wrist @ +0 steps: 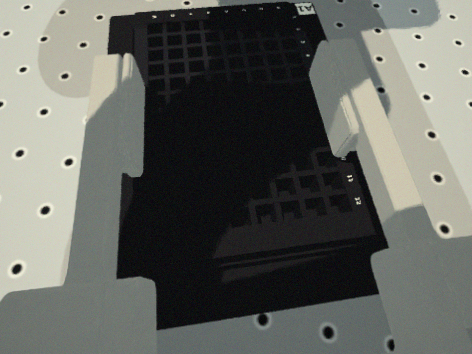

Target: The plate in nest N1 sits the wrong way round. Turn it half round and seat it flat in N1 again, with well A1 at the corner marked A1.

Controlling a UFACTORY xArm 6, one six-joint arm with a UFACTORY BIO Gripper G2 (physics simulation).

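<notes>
A black well plate fills the middle of the wrist view, much of it in deep shadow. Row letters run along its far edge. Column numbers run down its right side, with 11 and 12 near the lower right. A white tag marked A1 shows upside down at the far right corner, beside the lettered edge. My gripper is shut on the plate, with one finger at each long side. The nest's black body cannot be told apart from the plate, so whether the plate sits flat in N1 cannot be told.
A pale deck with rows of dark round holes lies around the plate. Grey shadows of the arm and gripper fall across it at the top and right. A shaded strip of the deck shows below the plate's near edge.
</notes>
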